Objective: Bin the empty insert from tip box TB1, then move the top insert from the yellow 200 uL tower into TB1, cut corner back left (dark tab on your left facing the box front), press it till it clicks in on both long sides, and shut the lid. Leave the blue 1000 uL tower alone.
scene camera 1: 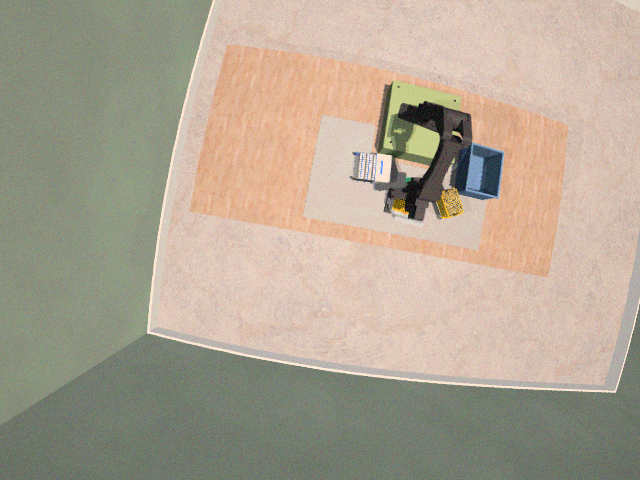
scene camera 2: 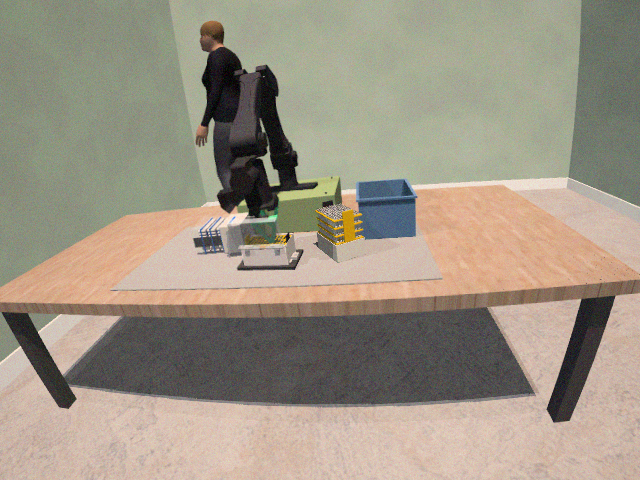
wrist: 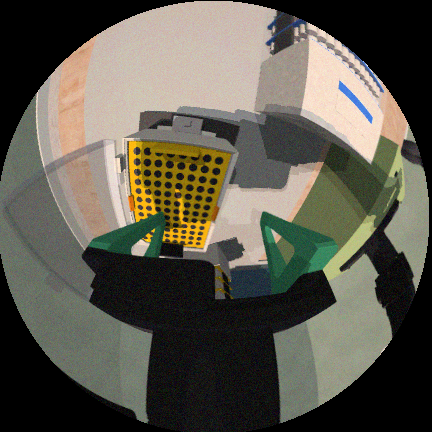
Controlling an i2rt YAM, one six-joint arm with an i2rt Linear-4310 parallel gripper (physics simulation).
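Observation:
Tip box TB1 sits with its clear lid open. A yellow insert with bare dark holes and no tips lies inside it. My gripper is open and empty; its green fingers stand above TB1's end, one over the insert and one beyond the box's side. The yellow tower stands beside TB1, mostly hidden behind the gripper body in the wrist view. The blue tower is on TB1's other side, its layers on edge.
A blue bin stands behind the yellow tower. The green base block is under the arm. TB1 rests on a dark tray on the grey mat. A person stands beyond the table.

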